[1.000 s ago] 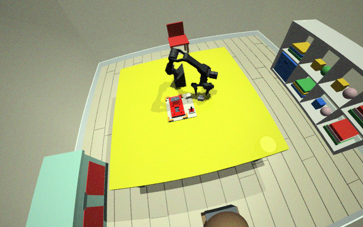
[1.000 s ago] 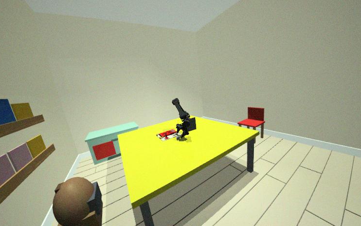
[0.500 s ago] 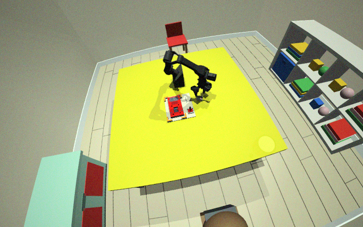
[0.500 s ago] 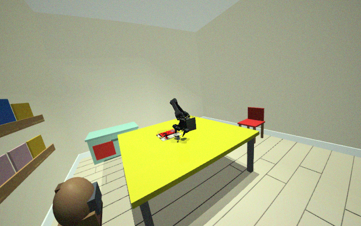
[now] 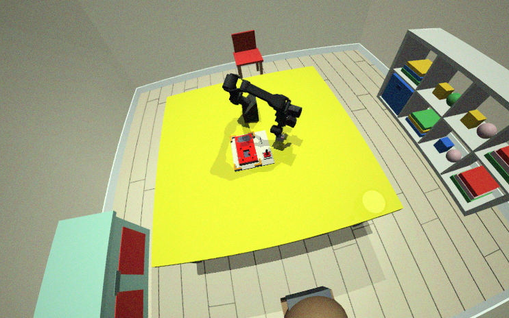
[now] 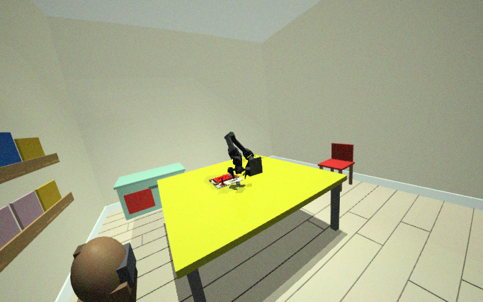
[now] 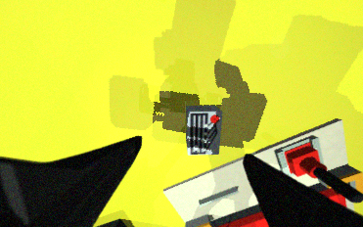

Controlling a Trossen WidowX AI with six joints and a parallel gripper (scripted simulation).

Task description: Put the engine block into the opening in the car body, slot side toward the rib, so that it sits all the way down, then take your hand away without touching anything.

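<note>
Now: gripper tip 1 cm short of the engine block and 4 cm above it.
</note>
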